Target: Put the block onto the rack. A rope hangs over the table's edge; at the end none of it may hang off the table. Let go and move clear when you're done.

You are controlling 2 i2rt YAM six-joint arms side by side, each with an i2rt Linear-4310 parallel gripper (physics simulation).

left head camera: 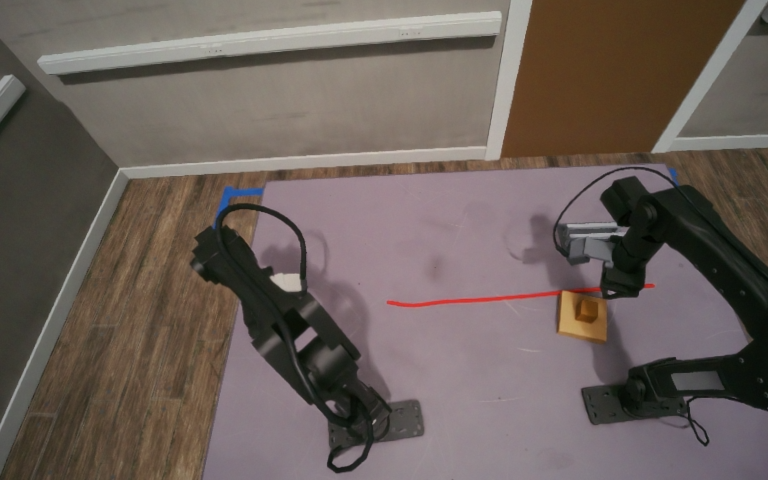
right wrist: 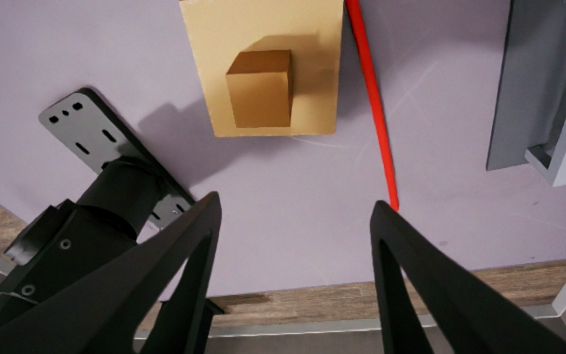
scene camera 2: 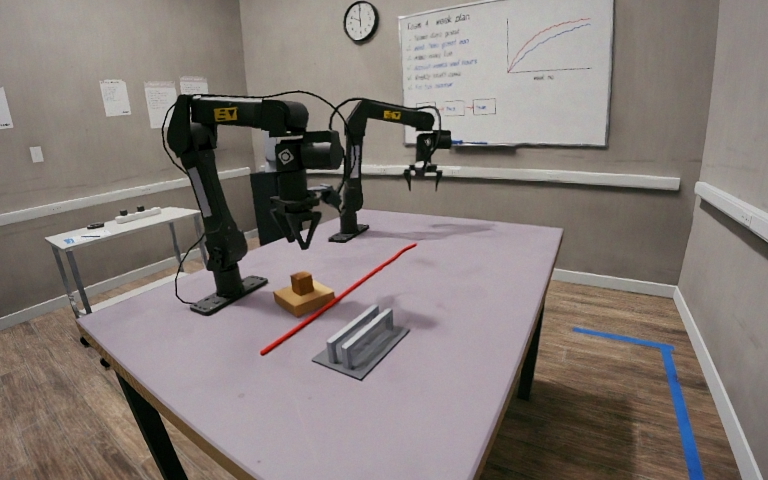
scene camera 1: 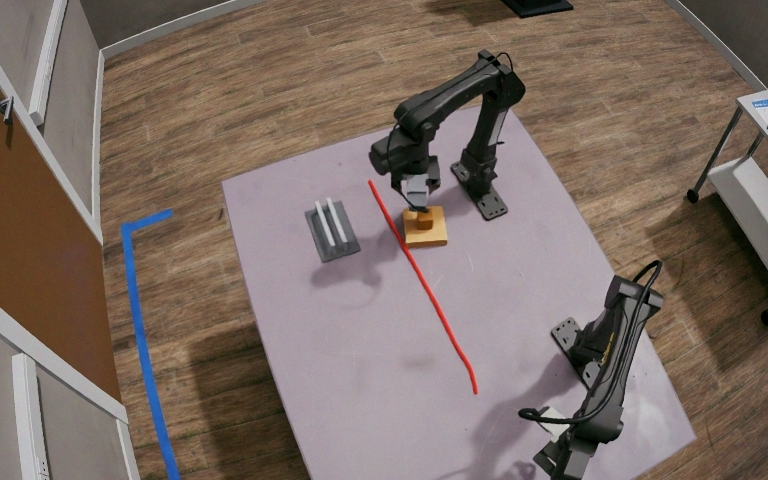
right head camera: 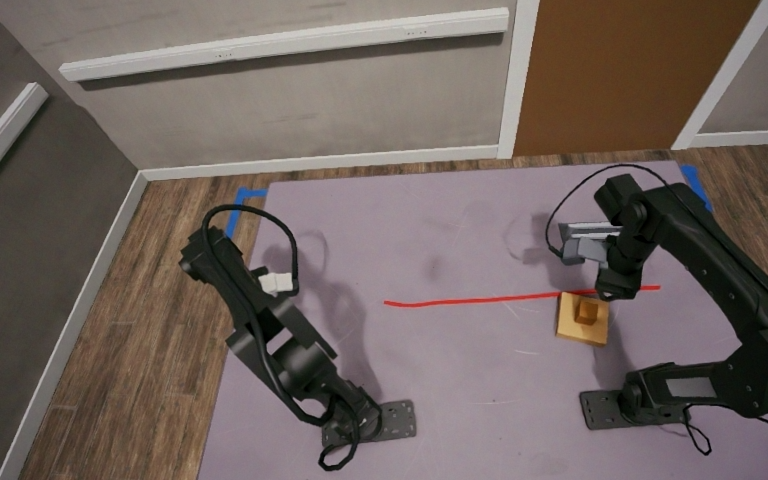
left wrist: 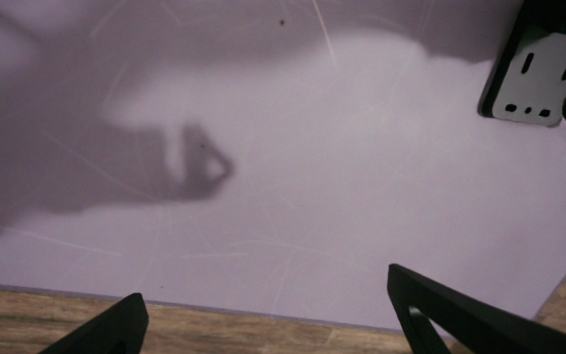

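Where they show: left gripper, fingertip midpoint: [scene camera 2: 422, 191] [scene camera 1: 559, 450] [left wrist: 269, 290]; right gripper, fingertip midpoint: [left head camera: 607, 284] [right wrist: 295, 206] [scene camera 2: 298, 245] [right head camera: 606, 285]; left arm's base, origin of the base link: [left head camera: 375, 424] [scene camera 2: 349, 234] [scene camera 1: 581, 355] [right head camera: 368, 424]; right arm's base, origin of the base link: [left head camera: 632, 402] [right wrist: 139, 175] [scene camera 2: 231, 295] [scene camera 1: 479, 188] [right head camera: 633, 407].
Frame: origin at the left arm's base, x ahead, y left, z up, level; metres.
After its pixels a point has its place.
The brown block [left head camera: 586, 310] @(x 0.149, y -0.492, z 0.065 m) [right head camera: 586, 311] @(x 0.151, y -0.495, z 0.065 m) [scene camera 1: 424, 220] @(x 0.163, y -0.488, z 0.064 m) [scene camera 2: 301, 283] @(x 0.165, y -0.517, z 0.053 m) [right wrist: 260, 100] @(x 0.154, y -0.500, z 0.065 m) sits on a yellow wooden base [scene camera 1: 436, 237] @(x 0.149, y -0.453, z 0.025 m) [right wrist: 315, 115] @(x 0.171, y -0.544, z 0.025 m). The grey rack [scene camera 1: 351, 244] @(x 0.331, y -0.549, z 0.004 m) [scene camera 2: 379, 350] @(x 0.389, y -0.619, z 0.004 m) [right wrist: 522, 100] @(x 0.321, y -0.613, z 0.004 m), with two upright rails, stands apart from it across the rope; my right wrist partly covers it in the head views. The red rope [left head camera: 470, 300] @(x 0.240, y -0.261, z 0.008 m) [scene camera 1: 421, 278] @(x 0.232, y -0.382, z 0.007 m) [scene camera 2: 362, 280] @(x 0.233, y -0.367, z 0.005 m) lies fully on the table, both ends on the surface, passing close beside the base. My right gripper [scene camera 2: 304, 246] @(x 0.172, y -0.520, z 0.140 m) [right wrist: 295, 206] @(x 0.172, y -0.520, z 0.140 m) is open and empty above the block's area. My left gripper [scene camera 2: 423, 188] @(x 0.226, y 0.177, z 0.132 m) [left wrist: 269, 290] @(x 0.226, y 0.177, z 0.132 m) is open and empty, high over the table's far end.
The purple table [scene camera 1: 351, 350] @(x 0.461, y -0.301, z 0.000 m) carries both arm mounts; the right arm's mounting plate [scene camera 1: 492, 209] @(x -0.029, y -0.461, z 0.010 m) stands near the wooden base. A white cart [scene camera 2: 186, 215] stands beyond the table. Blue tape [scene camera 1: 141, 350] marks the floor.
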